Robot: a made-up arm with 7 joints. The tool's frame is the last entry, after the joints. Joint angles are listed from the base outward.
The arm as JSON. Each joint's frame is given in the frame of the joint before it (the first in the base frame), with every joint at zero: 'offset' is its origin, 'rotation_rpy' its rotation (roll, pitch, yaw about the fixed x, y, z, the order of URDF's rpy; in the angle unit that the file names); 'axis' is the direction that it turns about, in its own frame. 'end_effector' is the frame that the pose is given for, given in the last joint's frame.
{
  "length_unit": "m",
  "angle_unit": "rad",
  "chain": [
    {
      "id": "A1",
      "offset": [
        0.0,
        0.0,
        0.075
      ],
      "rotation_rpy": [
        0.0,
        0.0,
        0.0
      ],
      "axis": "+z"
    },
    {
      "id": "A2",
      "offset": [
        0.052,
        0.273,
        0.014
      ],
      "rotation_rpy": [
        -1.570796,
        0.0,
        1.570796
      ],
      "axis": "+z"
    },
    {
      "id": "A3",
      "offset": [
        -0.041,
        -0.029,
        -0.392
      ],
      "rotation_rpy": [
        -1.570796,
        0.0,
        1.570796
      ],
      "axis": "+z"
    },
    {
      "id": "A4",
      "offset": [
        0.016,
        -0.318,
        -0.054
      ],
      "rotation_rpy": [
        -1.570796,
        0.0,
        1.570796
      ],
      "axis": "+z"
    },
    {
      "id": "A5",
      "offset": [
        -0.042,
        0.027,
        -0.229
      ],
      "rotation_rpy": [
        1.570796,
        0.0,
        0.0
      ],
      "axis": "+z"
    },
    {
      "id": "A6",
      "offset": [
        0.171,
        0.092,
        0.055
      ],
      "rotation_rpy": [
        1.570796,
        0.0,
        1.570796
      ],
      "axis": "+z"
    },
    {
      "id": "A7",
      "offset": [
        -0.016,
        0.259,
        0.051
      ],
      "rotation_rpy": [
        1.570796,
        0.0,
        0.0
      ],
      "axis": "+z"
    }
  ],
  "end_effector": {
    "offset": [
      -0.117,
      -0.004,
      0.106
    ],
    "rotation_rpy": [
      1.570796,
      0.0,
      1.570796
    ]
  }
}
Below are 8 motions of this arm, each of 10 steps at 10 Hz.
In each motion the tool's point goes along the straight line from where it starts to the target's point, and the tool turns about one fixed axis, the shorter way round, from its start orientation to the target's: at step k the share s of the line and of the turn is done. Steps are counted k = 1, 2, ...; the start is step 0. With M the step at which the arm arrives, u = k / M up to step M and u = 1 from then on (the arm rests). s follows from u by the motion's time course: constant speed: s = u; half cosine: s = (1 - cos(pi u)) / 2; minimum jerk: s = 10 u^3 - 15 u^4 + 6 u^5.
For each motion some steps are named. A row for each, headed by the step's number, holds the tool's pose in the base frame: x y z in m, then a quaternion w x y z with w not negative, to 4 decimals.
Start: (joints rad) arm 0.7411 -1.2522 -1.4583 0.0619 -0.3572 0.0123 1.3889
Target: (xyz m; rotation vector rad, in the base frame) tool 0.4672 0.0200 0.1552 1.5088 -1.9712 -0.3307
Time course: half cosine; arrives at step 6
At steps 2, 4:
2: 0.2212 0.1029 0.0442 0.2694 0.3811 -0.7554 -0.4599
4: 0.3852 0.0476 0.1182 0.3037 0.5169 -0.7630 -0.2416

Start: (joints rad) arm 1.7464 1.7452 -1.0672 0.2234 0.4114 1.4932 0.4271
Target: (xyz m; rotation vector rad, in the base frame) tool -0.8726 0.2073 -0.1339 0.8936 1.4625 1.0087
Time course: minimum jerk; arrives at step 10
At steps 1, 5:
1: -0.3594 0.0777 -0.0478 0.8319 -0.1817 0.1947 0.4869
5: -0.6138 0.1419 -0.0905 0.7454 0.1029 0.4365 0.4932

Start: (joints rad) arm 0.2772 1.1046 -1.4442 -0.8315 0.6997 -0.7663 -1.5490
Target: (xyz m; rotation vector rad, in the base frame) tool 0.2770 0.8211 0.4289 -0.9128 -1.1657 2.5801
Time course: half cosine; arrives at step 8
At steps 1, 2, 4, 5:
1: 0.3344 0.6838 0.4183 0.2926 -0.8009 -0.0704 0.5176
2: 0.3280 0.6993 0.4195 0.2750 -0.7624 -0.1118 0.5749
4: 0.3068 0.7497 0.4234 0.2055 -0.6025 -0.2403 0.7328
5: 0.2954 0.7770 0.4255 0.1613 -0.4970 -0.3031 0.7969

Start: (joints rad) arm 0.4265 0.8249 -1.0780 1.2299 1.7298 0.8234 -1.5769
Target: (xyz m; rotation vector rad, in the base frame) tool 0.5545 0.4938 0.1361 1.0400 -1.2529 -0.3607
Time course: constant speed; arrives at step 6
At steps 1, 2, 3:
1: 0.2673 0.5432 0.3046 0.5374 0.6659 -0.5021 -0.1254
2: 0.3248 0.5333 0.2709 0.5674 0.6281 -0.5156 -0.1331
3: 0.3822 0.5235 0.2372 0.5959 0.5887 -0.5279 -0.1404

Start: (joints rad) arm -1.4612 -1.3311 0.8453 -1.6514 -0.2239 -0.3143 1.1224
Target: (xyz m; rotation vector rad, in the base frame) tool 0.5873 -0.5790 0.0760 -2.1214 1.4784 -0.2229
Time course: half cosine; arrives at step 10
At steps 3, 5, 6, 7, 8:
3: 0.7196 -0.2493 -0.0506 0.0491 -0.9423 0.2926 0.1553
5: 0.6706 -0.3714 -0.0038 0.1343 -0.9054 0.3970 0.0683
6: 0.6449 -0.4355 0.0209 0.1778 -0.8760 0.4477 0.0216
7: 0.6216 -0.4934 0.0431 0.2159 -0.8439 0.4906 -0.0206
8: 0.6032 -0.5393 0.0608 0.2452 -0.8148 0.5226 -0.0540

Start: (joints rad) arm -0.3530 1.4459 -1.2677 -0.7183 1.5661 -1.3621 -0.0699
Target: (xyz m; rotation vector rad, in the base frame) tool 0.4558 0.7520 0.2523 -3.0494 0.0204 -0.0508
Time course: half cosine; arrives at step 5
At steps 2, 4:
2: 0.5075 0.7604 0.1721 0.1111 0.9934 -0.0274 -0.0075
4: 0.4633 0.7532 0.2406 0.0229 -0.9996 0.0097 -0.0131

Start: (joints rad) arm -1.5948 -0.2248 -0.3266 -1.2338 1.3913 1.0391 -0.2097
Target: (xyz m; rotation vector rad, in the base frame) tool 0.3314 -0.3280 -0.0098 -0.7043 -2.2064 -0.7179
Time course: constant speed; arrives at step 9
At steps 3, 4, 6, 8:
3: 0.2208 -0.2284 0.1042 0.3988 -0.3775 -0.6152 -0.5656
4: 0.2393 -0.2450 0.0852 0.3950 -0.3636 -0.6624 -0.5225
6: 0.2761 -0.2782 0.0472 0.3822 -0.3311 -0.7481 -0.4297
8: 0.3130 -0.3114 0.0092 0.3628 -0.2930 -0.8209 -0.3296

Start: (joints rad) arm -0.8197 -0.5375 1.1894 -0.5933 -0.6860 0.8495 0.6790
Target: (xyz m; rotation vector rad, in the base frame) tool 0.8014 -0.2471 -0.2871 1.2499 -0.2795 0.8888
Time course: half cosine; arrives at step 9
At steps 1, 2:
1: 0.8156 -0.1944 -0.3024 0.6245 0.6856 -0.3579 -0.1092
2: 0.8143 -0.1991 -0.3010 0.6418 0.6840 -0.3411 -0.0624

